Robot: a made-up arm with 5 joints.
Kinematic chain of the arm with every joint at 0, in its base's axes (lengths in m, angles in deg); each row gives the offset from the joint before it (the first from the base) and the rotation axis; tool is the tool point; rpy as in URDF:
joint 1: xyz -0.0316 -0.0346 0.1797 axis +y
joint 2: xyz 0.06 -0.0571 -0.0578 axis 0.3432 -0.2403 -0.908
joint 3: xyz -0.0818 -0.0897 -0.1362 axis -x
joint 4: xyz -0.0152 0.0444 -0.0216 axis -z
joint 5: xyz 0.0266 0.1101 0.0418 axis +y
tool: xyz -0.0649 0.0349 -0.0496 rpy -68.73 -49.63 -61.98
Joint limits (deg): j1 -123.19..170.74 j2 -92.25..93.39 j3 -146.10..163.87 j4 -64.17..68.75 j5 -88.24..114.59
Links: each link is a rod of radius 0.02 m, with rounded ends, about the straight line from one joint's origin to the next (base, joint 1, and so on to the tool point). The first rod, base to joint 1, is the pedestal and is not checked.
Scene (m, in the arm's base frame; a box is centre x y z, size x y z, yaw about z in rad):
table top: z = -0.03
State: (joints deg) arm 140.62 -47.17 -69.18 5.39 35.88
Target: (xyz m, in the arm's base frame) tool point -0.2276 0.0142 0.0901
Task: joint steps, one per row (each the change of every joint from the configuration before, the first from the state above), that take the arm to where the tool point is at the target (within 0.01 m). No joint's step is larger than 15 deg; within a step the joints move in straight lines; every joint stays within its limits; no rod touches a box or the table.
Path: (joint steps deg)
1: -13.06 10.97 13.62 6.51 -6.49
2: -13.07 10.97 13.62 6.50 -6.49
3: -13.06 10.97 13.61 6.51 -6.49
4: -13.07 10.97 13.62 6.50 -6.49
5: -13.06 10.97 13.62 6.51 -6.49

